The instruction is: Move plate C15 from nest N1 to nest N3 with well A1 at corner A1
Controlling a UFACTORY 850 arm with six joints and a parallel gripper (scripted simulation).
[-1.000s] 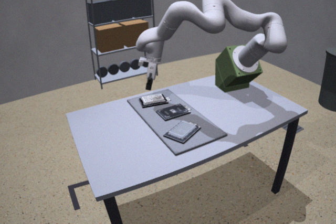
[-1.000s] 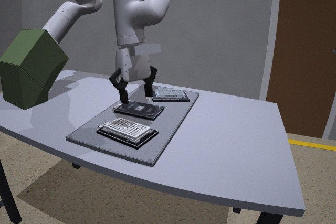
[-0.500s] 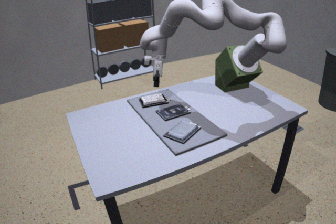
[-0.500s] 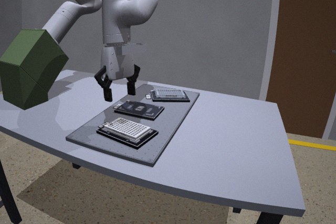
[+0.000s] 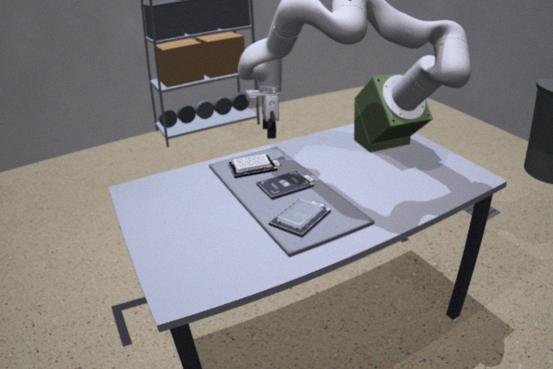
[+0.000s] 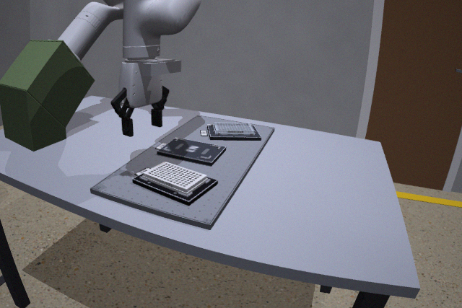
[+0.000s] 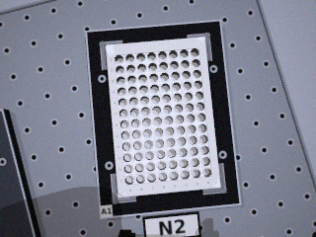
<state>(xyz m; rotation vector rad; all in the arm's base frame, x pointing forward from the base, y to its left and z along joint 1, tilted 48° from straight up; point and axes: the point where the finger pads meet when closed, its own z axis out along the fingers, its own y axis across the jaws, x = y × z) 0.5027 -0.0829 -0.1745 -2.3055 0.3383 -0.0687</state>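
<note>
The clear well plate lies 80 mm ahead of my hand, 400 mm to the left of it and 110 mm below it. Also, from my hand: nest A1 mark: 10 mm ahead, 70 mm to the left, 120 mm below; white plate C51: 80 mm ahead, 10 mm to the left, 110 mm below; nest N3: 30 mm ahead, 190 mm to the left, 120 mm below.
</note>
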